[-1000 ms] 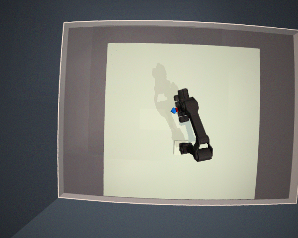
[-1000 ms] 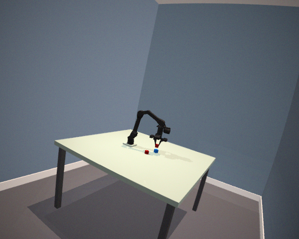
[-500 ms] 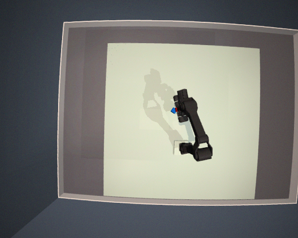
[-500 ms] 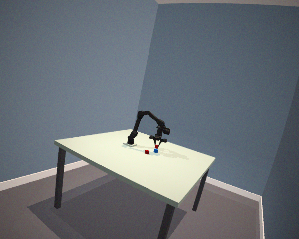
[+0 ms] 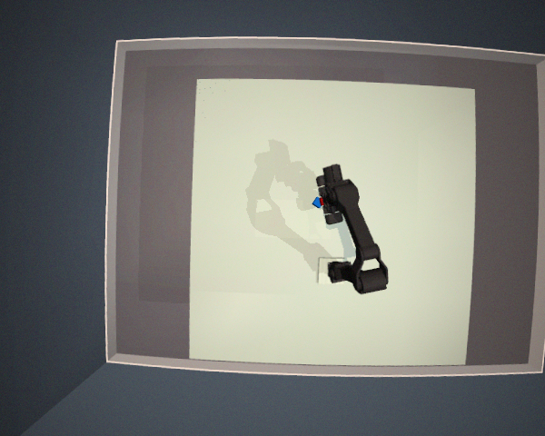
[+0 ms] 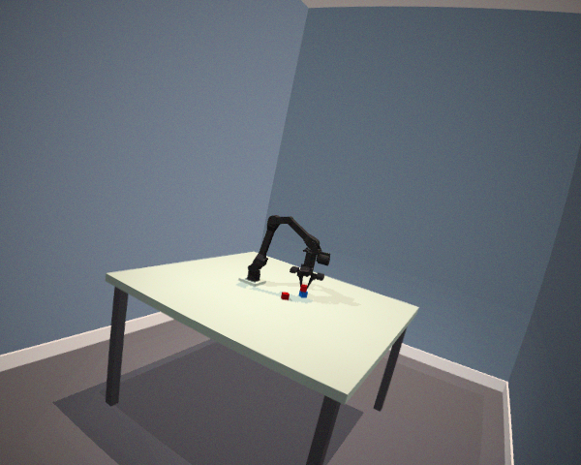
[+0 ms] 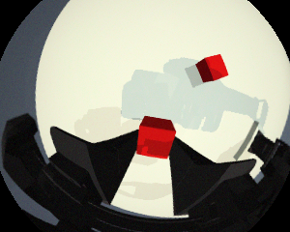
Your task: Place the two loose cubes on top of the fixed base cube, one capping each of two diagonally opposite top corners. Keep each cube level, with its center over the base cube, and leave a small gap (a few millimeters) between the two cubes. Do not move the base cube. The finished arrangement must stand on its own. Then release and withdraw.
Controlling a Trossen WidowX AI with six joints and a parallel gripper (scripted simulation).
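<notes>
My gripper tip is now 2 cm to the right of the blue cube and 4 cm above it.
</notes>
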